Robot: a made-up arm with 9 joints. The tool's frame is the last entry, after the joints.
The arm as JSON. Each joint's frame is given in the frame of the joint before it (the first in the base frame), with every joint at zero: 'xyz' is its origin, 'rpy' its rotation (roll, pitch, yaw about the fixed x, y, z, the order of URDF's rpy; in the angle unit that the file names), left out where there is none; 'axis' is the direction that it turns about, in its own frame. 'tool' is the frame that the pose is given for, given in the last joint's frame.
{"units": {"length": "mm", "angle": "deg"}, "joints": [
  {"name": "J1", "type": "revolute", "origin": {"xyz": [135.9, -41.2, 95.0], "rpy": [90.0, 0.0, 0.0]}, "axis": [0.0, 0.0, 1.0]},
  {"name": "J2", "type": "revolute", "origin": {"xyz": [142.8, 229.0, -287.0], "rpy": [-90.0, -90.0, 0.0]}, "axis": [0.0, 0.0, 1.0]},
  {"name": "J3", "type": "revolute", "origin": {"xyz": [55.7, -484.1, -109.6], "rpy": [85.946, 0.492, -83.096]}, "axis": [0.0, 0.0, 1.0]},
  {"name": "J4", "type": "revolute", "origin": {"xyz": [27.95, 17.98, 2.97], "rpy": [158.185, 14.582, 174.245]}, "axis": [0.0, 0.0, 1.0]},
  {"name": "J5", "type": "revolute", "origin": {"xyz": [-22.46, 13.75, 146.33], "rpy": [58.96, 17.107, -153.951]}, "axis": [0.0, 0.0, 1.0]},
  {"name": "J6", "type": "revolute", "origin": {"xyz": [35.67, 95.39, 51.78], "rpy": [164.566, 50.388, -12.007]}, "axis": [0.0, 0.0, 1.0]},
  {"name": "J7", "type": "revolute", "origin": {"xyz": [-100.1, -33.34, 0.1], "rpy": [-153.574, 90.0, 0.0]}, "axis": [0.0, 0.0, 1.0]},
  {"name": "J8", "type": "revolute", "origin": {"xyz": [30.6, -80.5, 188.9], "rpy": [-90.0, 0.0, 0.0]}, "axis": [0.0, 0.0, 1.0]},
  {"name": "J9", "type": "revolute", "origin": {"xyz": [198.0, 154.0, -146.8], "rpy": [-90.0, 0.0, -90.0]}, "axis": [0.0, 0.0, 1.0]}
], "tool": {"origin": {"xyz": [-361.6, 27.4, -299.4], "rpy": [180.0, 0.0, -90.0]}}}
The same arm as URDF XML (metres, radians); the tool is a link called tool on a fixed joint. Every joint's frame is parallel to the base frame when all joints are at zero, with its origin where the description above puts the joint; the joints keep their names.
<robot name="arm">
<link name="base"/>
<link name="link1"/>
<link name="link2"/>
<link name="link3"/>
<link name="link4"/>
<link name="link5"/>
<link name="link6"/>
<link name="link7"/>
<link name="link8"/>
<link name="link9"/>
<link name="tool"/>
<joint name="J1" type="continuous"><parent link="base"/><child link="link1"/><origin xyz="0.1359 -0.0412 0.095"/><axis xyz="0 -1 0"/></joint>
<joint name="J2" type="continuous"><parent link="link1"/><child link="link2"/><origin xyz="0.1428 0.287 0.229"/><axis xyz="0 0 1"/></joint>
<joint name="J3" type="continuous"><parent link="link2"/><child link="link3"/><origin xyz="-0.4841 -0.0557 -0.1096"/><axis xyz="-0.120499 0.990193 0.070699"/></joint>
<joint name="J4" type="continuous"><parent link="link3"/><child link="link4"/><origin xyz="-0.0281 -0.0017 0.0179"/><axis xyz="-0.159594 -0.946763 0.279589"/></joint>
<joint name="J5" type="continuous"><parent link="link4"/><child link="link5"/><origin xyz="-0.0461 -0.1314 0.0521"/><axis xyz="-0.614596 -0.190899 0.765395"/></joint>
<joint name="J6" type="continuous"><parent link="link5"/><child link="link6"/><origin xyz="-0.0698 -0.0898 -0.0108"/><axis xyz="1 0 0"/></joint>
<joint name="J7" type="continuous"><parent link="link6"/><child link="link7"/><origin xyz="0.0001 -0.0744 0.0748"/><axis xyz="0 0 1"/></joint>
<joint name="J8" type="continuous"><parent link="link7"/><child link="link8"/><origin xyz="-0.0306 0.0805 0.1889"/><axis xyz="0 -1 0"/></joint>
<joint name="J9" type="continuous"><parent link="link8"/><child link="link9"/><origin xyz="-0.198 0.1468 -0.154"/><axis xyz="-1 0 0"/></joint>
<joint name="tool_joint" type="fixed"><parent link="link9"/><child link="tool"/><origin xyz="0.2994 0.0274 -0.3616" rpy="-1.5708 0 -1.5708"/></joint>
</robot>

